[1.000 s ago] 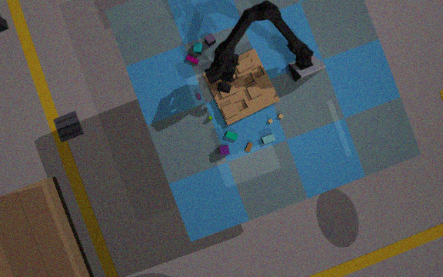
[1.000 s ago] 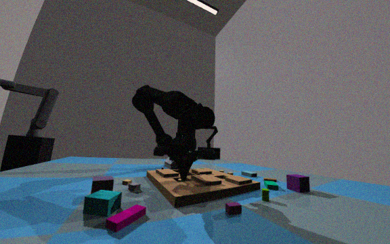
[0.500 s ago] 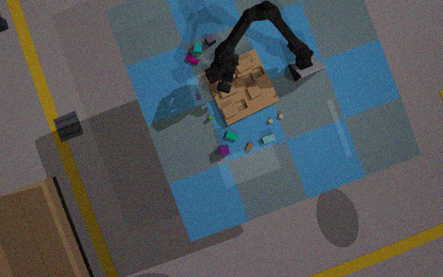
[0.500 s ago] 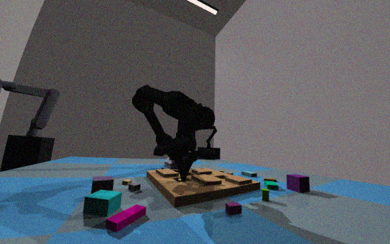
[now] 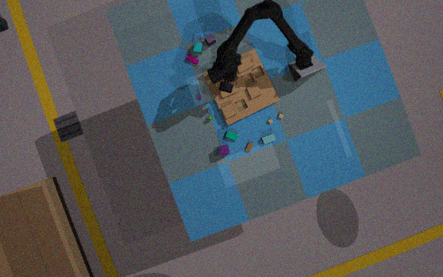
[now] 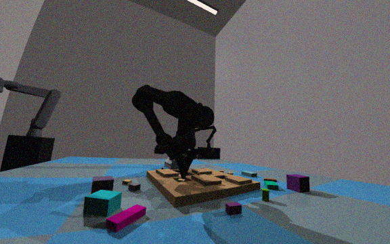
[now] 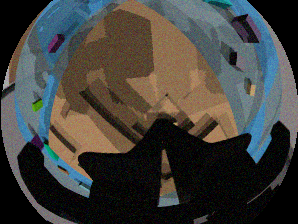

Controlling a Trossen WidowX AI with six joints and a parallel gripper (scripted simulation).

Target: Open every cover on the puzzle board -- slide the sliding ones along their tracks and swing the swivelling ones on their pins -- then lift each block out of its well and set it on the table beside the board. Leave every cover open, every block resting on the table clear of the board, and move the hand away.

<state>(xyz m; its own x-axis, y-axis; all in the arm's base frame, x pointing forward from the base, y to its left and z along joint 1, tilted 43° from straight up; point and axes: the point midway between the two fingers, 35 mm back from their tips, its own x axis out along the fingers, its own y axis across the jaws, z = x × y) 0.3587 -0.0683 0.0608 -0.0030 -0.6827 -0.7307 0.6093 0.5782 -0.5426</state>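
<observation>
Right now the grey block is 140 mm to the right of my gripper tip, 20 mm below it and 20 mm behind it. Also, from my gripper tip: magenta block 190 mm ahead, 30 mm to the left, 20 mm below; magenta bar 160 mm to the right, 140 mm ahead, 20 mm below; teal cube 200 mm to the right, 90 mm ahead, 10 mm below.
</observation>
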